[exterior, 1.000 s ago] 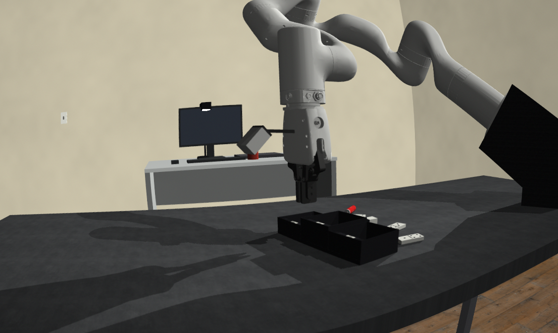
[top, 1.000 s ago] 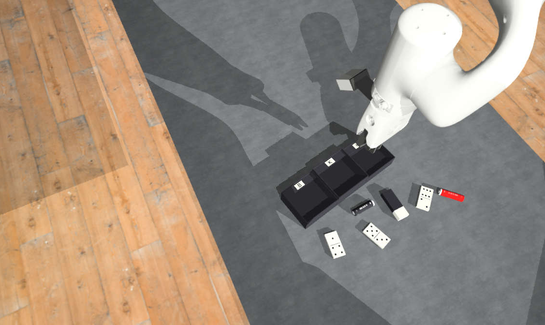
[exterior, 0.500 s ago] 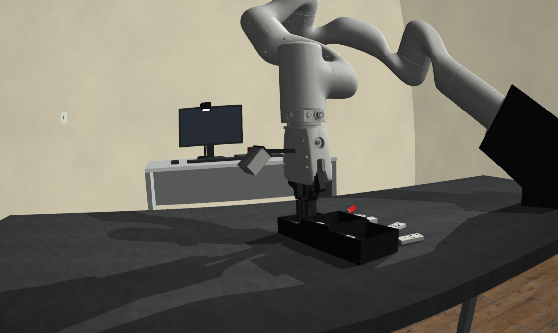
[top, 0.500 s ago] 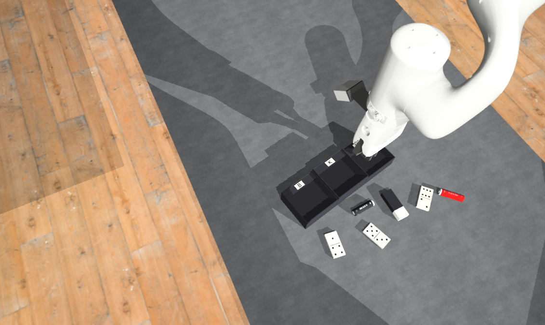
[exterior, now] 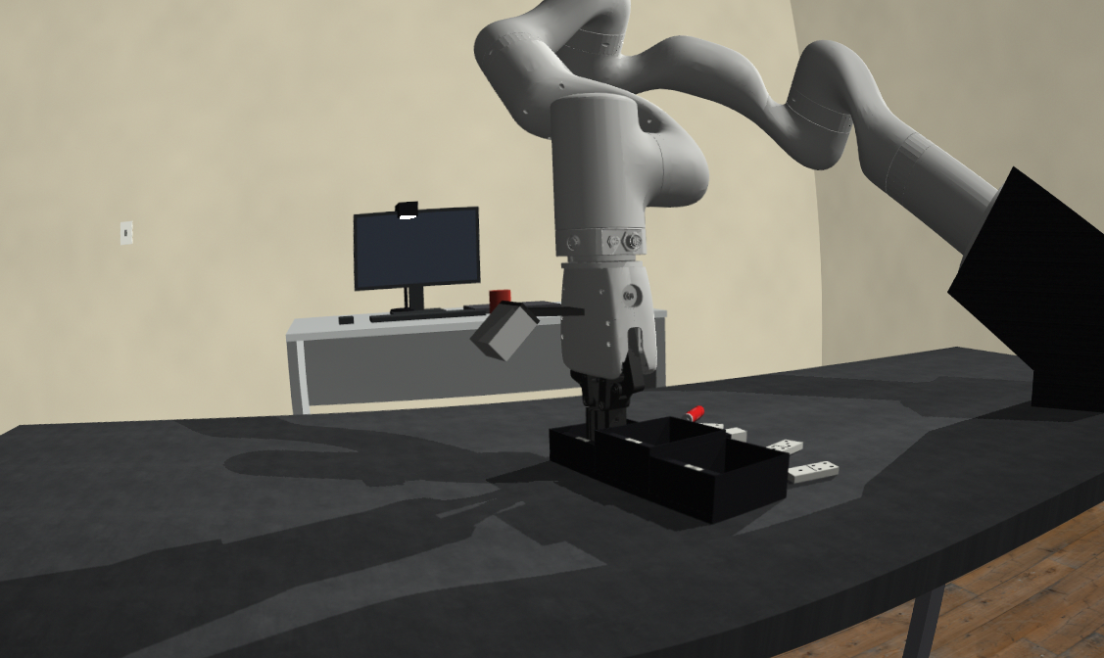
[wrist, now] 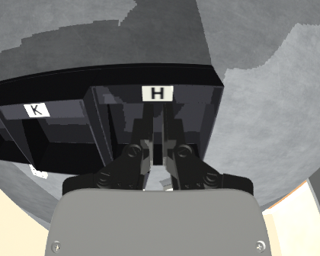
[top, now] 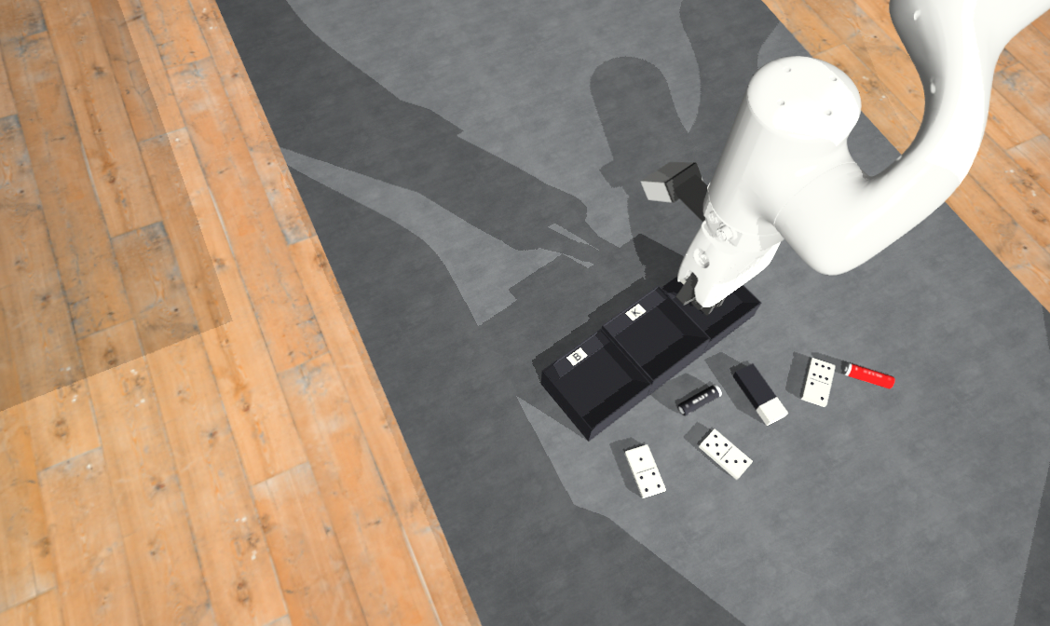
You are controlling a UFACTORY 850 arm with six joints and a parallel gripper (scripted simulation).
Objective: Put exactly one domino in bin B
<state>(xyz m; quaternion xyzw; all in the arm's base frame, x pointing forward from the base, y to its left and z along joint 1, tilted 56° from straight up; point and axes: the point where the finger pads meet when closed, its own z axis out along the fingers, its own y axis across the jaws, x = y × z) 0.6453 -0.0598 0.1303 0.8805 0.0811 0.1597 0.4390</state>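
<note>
Right now my hand is 8 cm to the right of the black bin row and 1 cm above it. Round my hand: black battery (8 cm behind, 8 cm to the left, 3 cm below); red battery (17 cm behind, 9 cm to the right, 3 cm below); black-and-white block (12 cm behind, 3 cm to the left, 3 cm below).
</note>
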